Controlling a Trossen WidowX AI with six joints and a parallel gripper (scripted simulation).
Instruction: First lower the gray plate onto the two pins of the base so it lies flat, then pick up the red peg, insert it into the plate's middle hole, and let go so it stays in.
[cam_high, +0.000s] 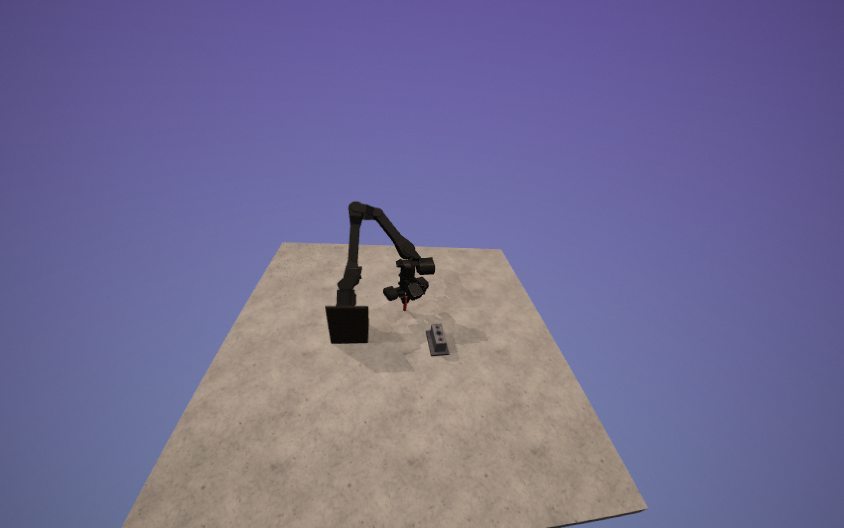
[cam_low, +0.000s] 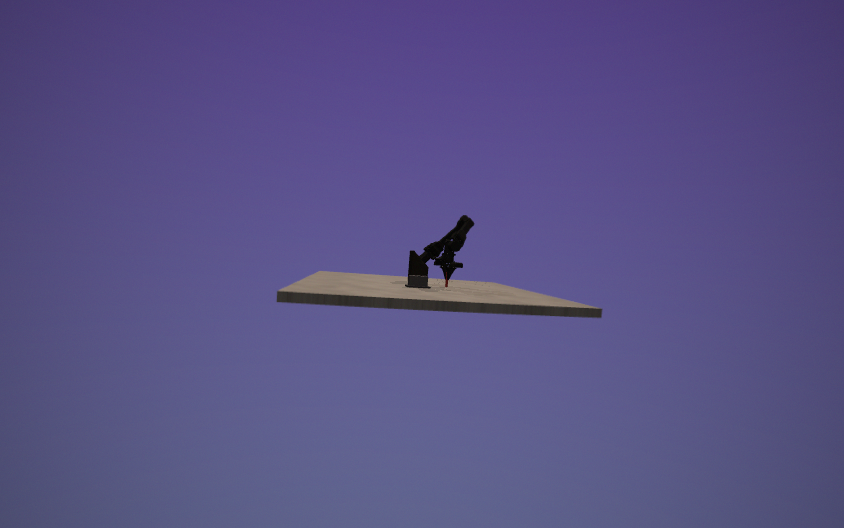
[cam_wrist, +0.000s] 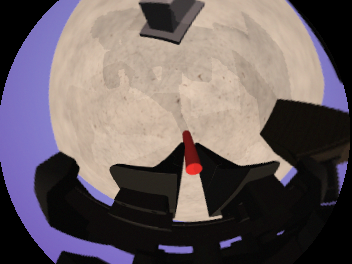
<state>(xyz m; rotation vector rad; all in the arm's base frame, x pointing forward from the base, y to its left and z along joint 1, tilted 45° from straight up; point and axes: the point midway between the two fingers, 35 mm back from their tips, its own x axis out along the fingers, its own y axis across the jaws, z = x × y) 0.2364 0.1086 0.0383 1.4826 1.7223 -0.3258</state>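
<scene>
Now: the gray plate 11 cm ahead of my gripper tip and 19 cm to the right of it. The rest, counted from my gripper tip: red peg (right at my gripper tip).
</scene>
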